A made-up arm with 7 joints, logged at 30 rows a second.
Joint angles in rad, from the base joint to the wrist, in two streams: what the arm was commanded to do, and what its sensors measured. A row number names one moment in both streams.
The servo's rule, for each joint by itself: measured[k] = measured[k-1] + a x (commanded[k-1-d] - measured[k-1]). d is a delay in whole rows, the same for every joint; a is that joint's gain. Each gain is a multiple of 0.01, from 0.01 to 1. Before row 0 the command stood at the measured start. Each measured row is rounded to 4 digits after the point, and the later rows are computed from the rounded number. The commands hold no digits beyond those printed.
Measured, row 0: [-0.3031 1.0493 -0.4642 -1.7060 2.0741 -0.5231 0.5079]
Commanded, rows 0 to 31: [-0.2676 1.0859 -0.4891 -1.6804 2.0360 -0.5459 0.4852]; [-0.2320 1.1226 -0.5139 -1.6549 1.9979 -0.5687 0.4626]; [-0.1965 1.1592 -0.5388 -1.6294 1.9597 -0.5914 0.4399]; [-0.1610 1.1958 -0.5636 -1.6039 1.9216 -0.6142 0.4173]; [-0.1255 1.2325 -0.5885 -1.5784 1.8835 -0.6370 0.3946]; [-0.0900 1.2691 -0.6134 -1.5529 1.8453 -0.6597 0.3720]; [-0.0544 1.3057 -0.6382 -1.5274 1.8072 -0.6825 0.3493]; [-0.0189 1.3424 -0.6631 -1.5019 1.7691 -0.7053 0.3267]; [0.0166 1.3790 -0.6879 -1.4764 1.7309 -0.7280 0.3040]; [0.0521 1.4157 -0.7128 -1.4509 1.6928 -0.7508 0.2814]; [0.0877 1.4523 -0.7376 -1.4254 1.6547 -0.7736 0.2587]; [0.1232 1.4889 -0.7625 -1.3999 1.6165 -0.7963 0.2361]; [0.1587 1.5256 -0.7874 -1.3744 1.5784 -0.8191 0.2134]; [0.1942 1.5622 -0.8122 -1.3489 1.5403 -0.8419 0.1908]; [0.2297 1.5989 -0.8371 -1.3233 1.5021 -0.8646 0.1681]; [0.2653 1.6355 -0.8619 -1.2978 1.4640 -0.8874 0.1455]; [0.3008 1.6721 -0.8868 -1.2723 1.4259 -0.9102 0.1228]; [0.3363 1.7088 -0.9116 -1.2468 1.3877 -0.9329 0.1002]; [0.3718 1.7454 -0.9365 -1.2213 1.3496 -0.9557 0.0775]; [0.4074 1.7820 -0.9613 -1.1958 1.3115 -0.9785 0.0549]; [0.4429 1.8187 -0.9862 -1.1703 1.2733 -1.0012 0.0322]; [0.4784 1.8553 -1.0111 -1.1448 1.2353 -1.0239 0.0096]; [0.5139 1.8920 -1.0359 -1.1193 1.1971 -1.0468 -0.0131]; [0.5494 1.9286 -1.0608 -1.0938 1.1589 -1.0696 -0.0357]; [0.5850 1.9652 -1.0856 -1.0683 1.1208 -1.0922 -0.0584]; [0.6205 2.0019 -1.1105 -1.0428 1.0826 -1.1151 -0.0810]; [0.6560 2.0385 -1.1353 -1.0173 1.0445 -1.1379 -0.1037]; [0.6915 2.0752 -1.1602 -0.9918 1.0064 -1.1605 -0.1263]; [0.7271 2.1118 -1.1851 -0.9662 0.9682 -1.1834 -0.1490]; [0.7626 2.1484 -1.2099 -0.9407 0.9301 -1.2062 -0.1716]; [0.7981 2.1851 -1.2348 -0.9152 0.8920 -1.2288 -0.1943]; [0.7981 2.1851 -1.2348 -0.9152 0.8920 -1.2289 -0.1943]
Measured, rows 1 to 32: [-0.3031 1.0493 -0.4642 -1.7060 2.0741 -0.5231 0.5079]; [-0.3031 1.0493 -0.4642 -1.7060 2.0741 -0.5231 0.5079]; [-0.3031 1.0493 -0.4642 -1.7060 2.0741 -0.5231 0.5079]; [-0.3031 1.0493 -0.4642 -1.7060 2.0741 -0.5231 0.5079]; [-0.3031 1.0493 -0.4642 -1.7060 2.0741 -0.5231 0.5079]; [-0.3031 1.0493 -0.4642 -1.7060 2.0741 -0.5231 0.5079]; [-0.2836 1.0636 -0.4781 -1.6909 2.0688 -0.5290 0.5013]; [-0.2552 1.0866 -0.4981 -1.6697 2.0589 -0.5393 0.4901]; [-0.2229 1.1149 -0.5209 -1.6459 2.0450 -0.5528 0.4755]; [-0.1889 1.1465 -0.5448 -1.6211 2.0277 -0.5688 0.4586]; [-0.1540 1.1800 -0.5693 -1.5959 2.0075 -0.5865 0.4400]; [-0.1188 1.2147 -0.5940 -1.5705 1.9848 -0.6055 0.4203]; [-0.0834 1.2502 -0.6188 -1.5451 1.9599 -0.6255 0.3997]; [-0.0479 1.2862 -0.6436 -1.5196 1.9332 -0.6462 0.3785]; [-0.0124 1.3224 -0.6684 -1.4941 1.9049 -0.6675 0.3569]; [0.0231 1.3588 -0.6933 -1.4686 1.8752 -0.6892 0.3350]; [0.0586 1.3953 -0.7181 -1.4431 1.8443 -0.7111 0.3129]; [0.0941 1.4318 -0.7430 -1.4176 1.8124 -0.7333 0.2906]; [0.1296 1.4684 -0.7679 -1.3921 1.7796 -0.7556 0.2682]; [0.1651 1.5050 -0.7927 -1.3666 1.7461 -0.7780 0.2458]; [0.2006 1.5416 -0.8176 -1.3411 1.7119 -0.8005 0.2233]; [0.2362 1.5782 -0.8424 -1.3156 1.6772 -0.8231 0.2007]; [0.2717 1.6148 -0.8673 -1.2901 1.6420 -0.8457 0.1781]; [0.3072 1.6515 -0.8921 -1.2646 1.6064 -0.8684 0.1555]; [0.3427 1.6881 -0.9170 -1.2391 1.5704 -0.8911 0.1329]; [0.3783 1.7247 -0.9418 -1.2136 1.5342 -0.9138 0.1103]; [0.4138 1.7614 -0.9667 -1.1881 1.4977 -0.9365 0.0877]; [0.4493 1.7980 -0.9916 -1.1626 1.4610 -0.9592 0.0651]; [0.4848 1.8347 -1.0164 -1.1371 1.4241 -0.9820 0.0424]; [0.5203 1.8713 -1.0413 -1.1116 1.3870 -1.0048 0.0198]; [0.5559 1.9079 -1.0661 -1.0861 1.3497 -1.0275 -0.0029]; [0.5914 1.9446 -1.0910 -1.0606 1.3123 -1.0503 -0.0255]
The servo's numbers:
d 6
a 0.55 0.39 0.56 0.59 0.14 0.26 0.29

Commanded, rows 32 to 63: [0.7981 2.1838 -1.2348 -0.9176 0.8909 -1.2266 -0.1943]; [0.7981 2.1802 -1.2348 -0.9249 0.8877 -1.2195 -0.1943]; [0.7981 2.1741 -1.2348 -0.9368 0.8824 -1.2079 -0.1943]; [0.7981 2.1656 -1.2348 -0.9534 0.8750 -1.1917 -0.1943]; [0.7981 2.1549 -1.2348 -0.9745 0.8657 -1.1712 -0.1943]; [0.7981 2.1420 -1.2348 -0.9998 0.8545 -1.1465 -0.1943]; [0.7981 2.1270 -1.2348 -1.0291 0.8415 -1.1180 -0.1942]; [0.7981 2.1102 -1.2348 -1.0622 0.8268 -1.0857 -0.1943]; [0.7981 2.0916 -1.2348 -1.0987 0.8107 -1.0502 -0.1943]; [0.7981 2.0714 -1.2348 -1.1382 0.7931 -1.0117 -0.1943]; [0.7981 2.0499 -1.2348 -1.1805 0.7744 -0.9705 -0.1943]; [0.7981 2.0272 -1.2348 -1.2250 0.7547 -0.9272 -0.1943]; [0.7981 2.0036 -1.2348 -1.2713 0.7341 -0.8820 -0.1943]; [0.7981 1.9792 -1.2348 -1.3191 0.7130 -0.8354 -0.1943]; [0.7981 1.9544 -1.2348 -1.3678 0.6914 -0.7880 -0.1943]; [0.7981 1.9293 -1.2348 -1.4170 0.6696 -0.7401 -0.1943]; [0.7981 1.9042 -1.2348 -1.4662 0.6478 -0.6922 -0.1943]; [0.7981 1.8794 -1.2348 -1.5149 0.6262 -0.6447 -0.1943]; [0.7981 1.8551 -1.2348 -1.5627 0.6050 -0.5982 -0.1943]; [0.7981 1.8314 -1.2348 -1.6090 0.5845 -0.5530 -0.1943]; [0.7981 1.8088 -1.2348 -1.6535 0.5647 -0.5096 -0.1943]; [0.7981 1.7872 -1.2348 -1.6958 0.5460 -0.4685 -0.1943]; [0.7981 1.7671 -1.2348 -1.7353 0.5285 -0.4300 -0.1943]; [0.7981 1.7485 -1.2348 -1.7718 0.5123 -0.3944 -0.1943]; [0.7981 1.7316 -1.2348 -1.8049 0.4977 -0.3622 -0.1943]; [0.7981 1.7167 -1.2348 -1.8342 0.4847 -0.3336 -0.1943]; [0.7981 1.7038 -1.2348 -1.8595 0.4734 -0.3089 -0.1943]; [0.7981 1.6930 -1.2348 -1.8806 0.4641 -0.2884 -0.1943]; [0.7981 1.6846 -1.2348 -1.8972 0.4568 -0.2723 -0.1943]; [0.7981 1.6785 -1.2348 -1.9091 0.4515 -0.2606 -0.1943]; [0.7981 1.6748 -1.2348 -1.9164 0.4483 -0.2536 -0.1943]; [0.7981 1.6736 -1.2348 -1.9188 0.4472 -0.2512 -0.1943]
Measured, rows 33 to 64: [0.6269 1.9812 -1.1158 -1.0351 1.2748 -1.0731 -0.0482]; [0.6624 2.0179 -1.1407 -1.0096 1.2372 -1.0958 -0.0708]; [0.6980 2.0545 -1.1656 -0.9840 1.1995 -1.1186 -0.0935]; [0.7335 2.0911 -1.1904 -0.9585 1.1618 -1.1414 -0.1161]; [0.7690 2.1278 -1.2153 -0.9330 1.1240 -1.1641 -0.1388]; [0.7850 2.1501 -1.2262 -0.9225 1.0915 -1.1809 -0.1549]; [0.7922 2.1632 -1.2310 -0.9196 1.0634 -1.1928 -0.1663]; [0.7954 2.1698 -1.2331 -0.9227 1.0388 -1.1997 -0.1744]; [0.7969 2.1715 -1.2341 -0.9310 1.0169 -1.2018 -0.1802]; [0.7976 2.1692 -1.2345 -0.9442 0.9970 -1.1992 -0.1843]; [0.7979 2.1636 -1.2347 -0.9621 0.9786 -1.1919 -0.1872]; [0.7980 2.1552 -1.2348 -0.9843 0.9612 -1.1801 -0.1893]; [0.7981 2.1442 -1.2348 -1.0107 0.9444 -1.1640 -0.1907]; [0.7981 2.1309 -1.2348 -1.0411 0.9279 -1.1436 -0.1917]; [0.7981 2.1156 -1.2348 -1.0751 0.9115 -1.1193 -0.1925]; [0.7981 2.0984 -1.2348 -1.1123 0.8949 -1.0913 -0.1930]; [0.7981 2.0795 -1.2348 -1.1525 0.8780 -1.0599 -0.1934]; [0.7981 2.0591 -1.2348 -1.1953 0.8607 -1.0254 -0.1937]; [0.7981 2.0375 -1.2348 -1.2401 0.8430 -0.9881 -0.1939]; [0.7981 2.0148 -1.2348 -1.2867 0.8248 -0.9484 -0.1940]; [0.7981 1.9912 -1.2348 -1.3345 0.8061 -0.9067 -0.1941]; [0.7981 1.9671 -1.2348 -1.3832 0.7870 -0.8634 -0.1942]; [0.7981 1.9426 -1.2348 -1.4322 0.7675 -0.8189 -0.1942]; [0.7981 1.9180 -1.2348 -1.4810 0.7477 -0.7736 -0.1942]; [0.7981 1.8935 -1.2348 -1.5292 0.7277 -0.7280 -0.1942]; [0.7981 1.8693 -1.2348 -1.5763 0.7077 -0.6825 -0.1942]; [0.7981 1.8457 -1.2348 -1.6218 0.6877 -0.6375 -0.1942]; [0.7981 1.8229 -1.2348 -1.6655 0.6679 -0.5936 -0.1942]; [0.7981 1.8011 -1.2348 -1.7067 0.6484 -0.5511 -0.1942]; [0.7981 1.7806 -1.2348 -1.7451 0.6293 -0.5104 -0.1942]; [0.7981 1.7615 -1.2348 -1.7804 0.6109 -0.4719 -0.1942]; [0.7981 1.7440 -1.2348 -1.8121 0.5932 -0.4359 -0.1942]
